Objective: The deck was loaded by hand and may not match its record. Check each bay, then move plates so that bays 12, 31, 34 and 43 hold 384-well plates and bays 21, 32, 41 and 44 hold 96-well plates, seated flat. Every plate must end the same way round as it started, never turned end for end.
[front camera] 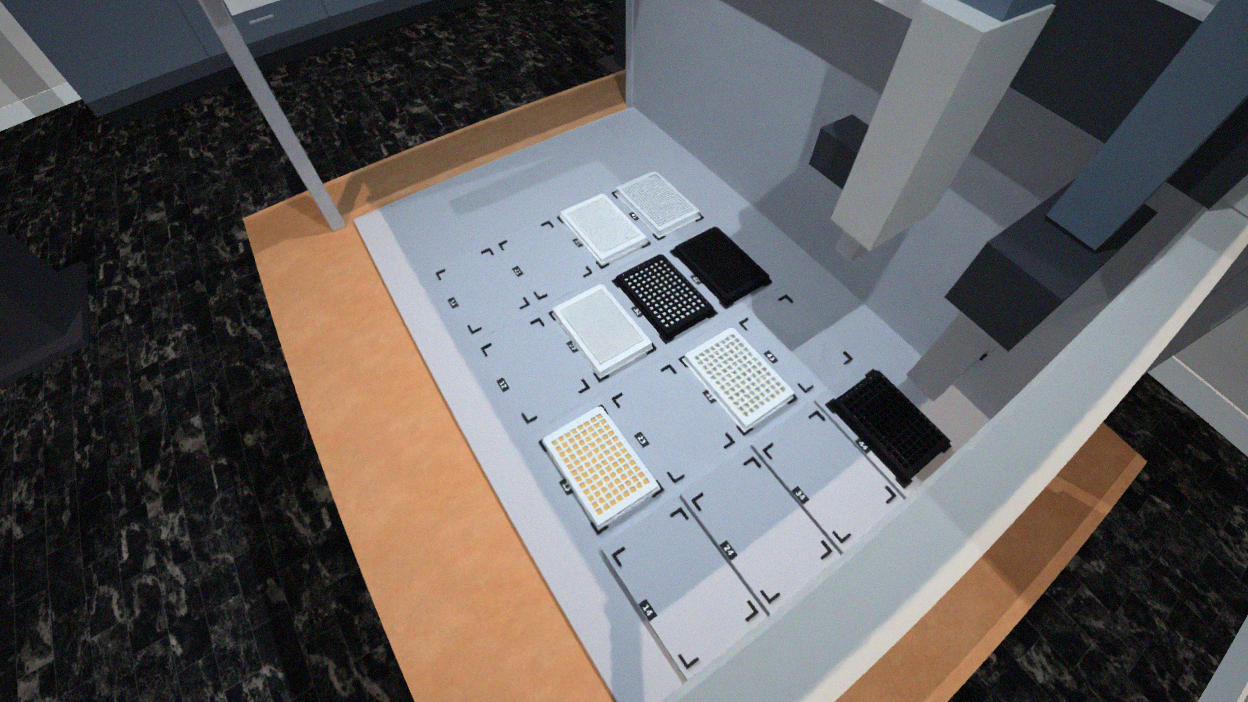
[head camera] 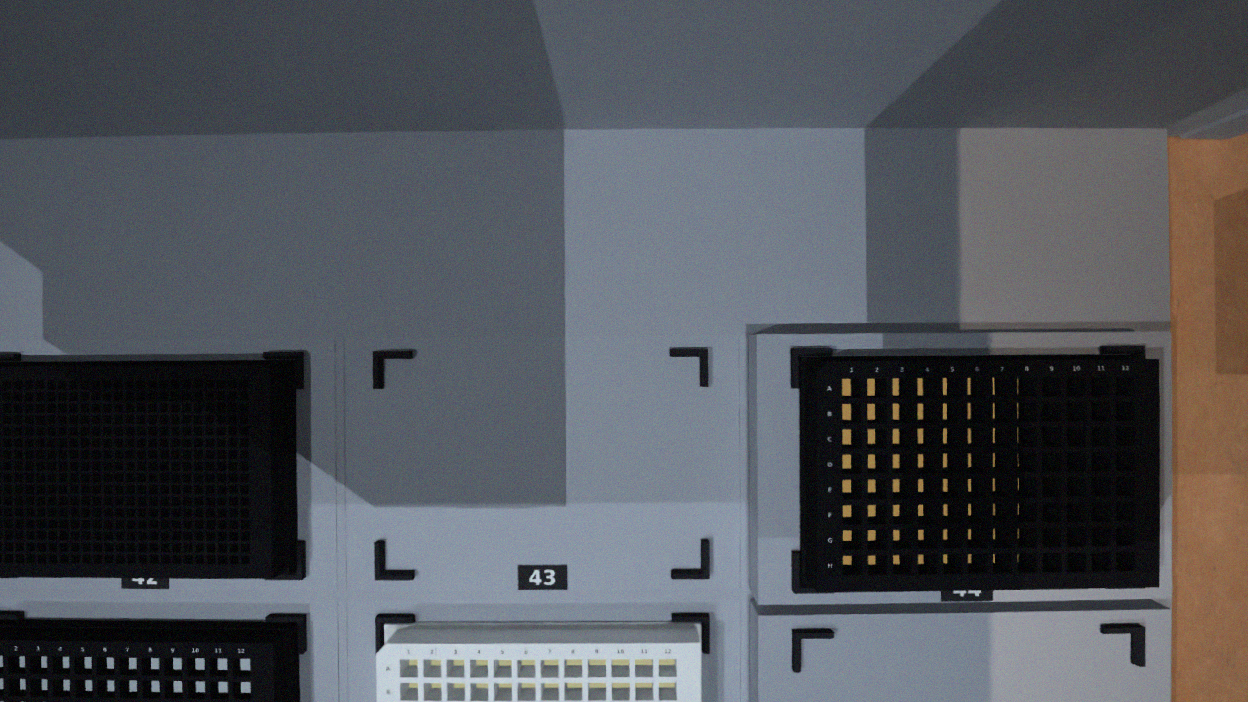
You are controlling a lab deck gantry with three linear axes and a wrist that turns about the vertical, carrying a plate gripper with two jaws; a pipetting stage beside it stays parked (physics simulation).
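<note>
My gripper is open and empty, high over bay 44; the rear jaw is mostly hidden. A black 96-well plate sits inside bay 44's corner marks. Bay 43 holds no plate. A black 384-well plate is in bay 42, a black 96-well plate in bay 32, a white 96-well plate in bay 33. White fine-well plates stand in bay 41, bay 31 and bay 22.
A white 96-well plate with orange wells stands in bay 13. Thin dividers run between the fourth-column bays. The grey pipetting stage hangs near the back wall. A pale rail crosses the right side, and an orange border edges the deck.
</note>
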